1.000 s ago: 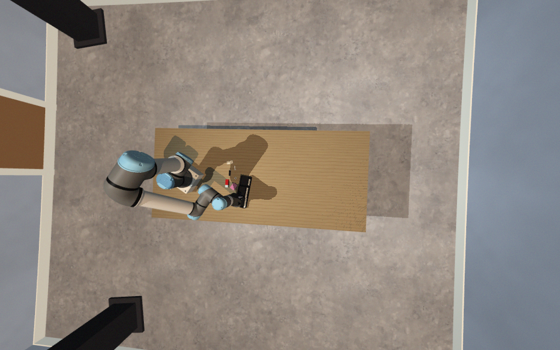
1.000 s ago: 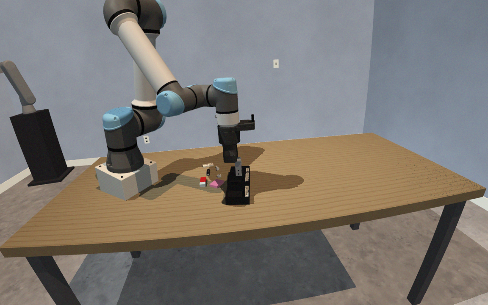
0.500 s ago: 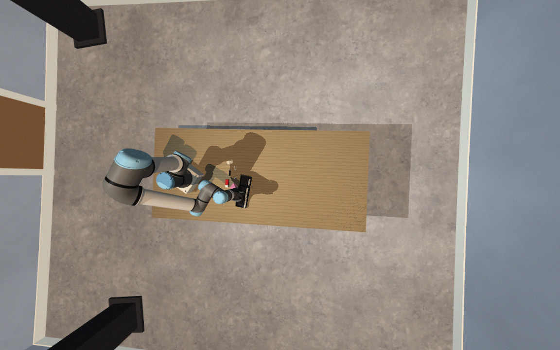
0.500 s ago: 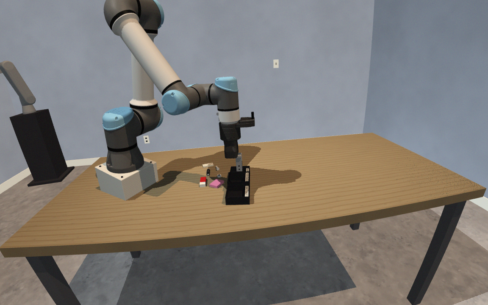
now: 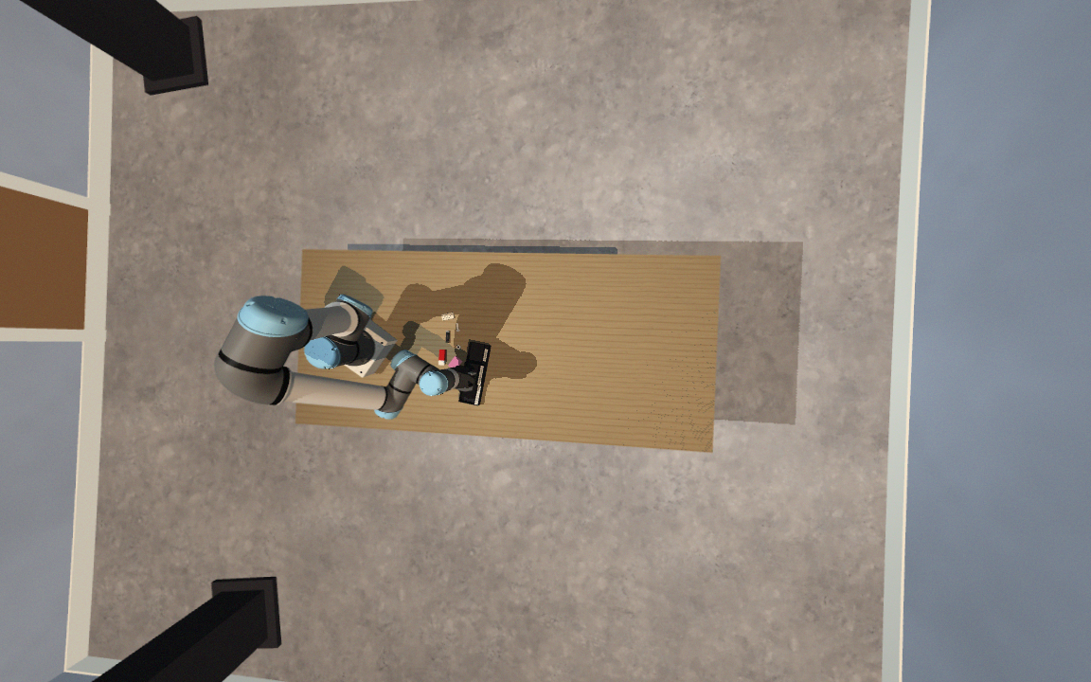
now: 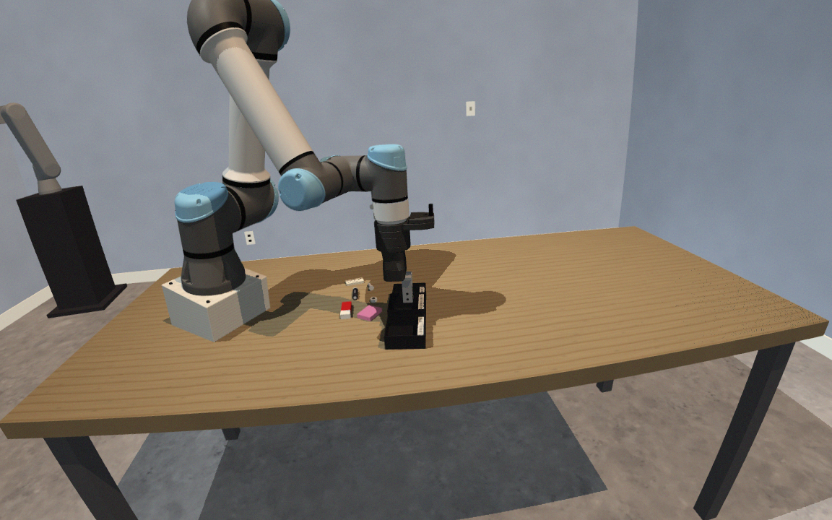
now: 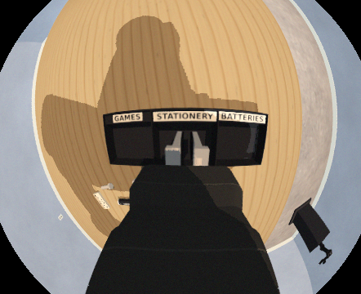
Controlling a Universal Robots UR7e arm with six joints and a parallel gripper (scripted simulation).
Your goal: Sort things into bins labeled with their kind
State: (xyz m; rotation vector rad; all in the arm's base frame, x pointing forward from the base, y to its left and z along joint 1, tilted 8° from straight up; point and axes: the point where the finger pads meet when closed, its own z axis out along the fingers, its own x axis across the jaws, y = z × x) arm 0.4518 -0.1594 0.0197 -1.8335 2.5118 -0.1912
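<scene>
Right now my hand is 40 mm above the black bin tray. The rest, counted from my hand: red block: 140 mm behind, 80 mm to the left, 60 mm below; then hex nut: 70 mm behind, 120 mm to the left, 60 mm below; then pink eraser: 90 mm behind, 50 mm to the left, 60 mm below.
</scene>
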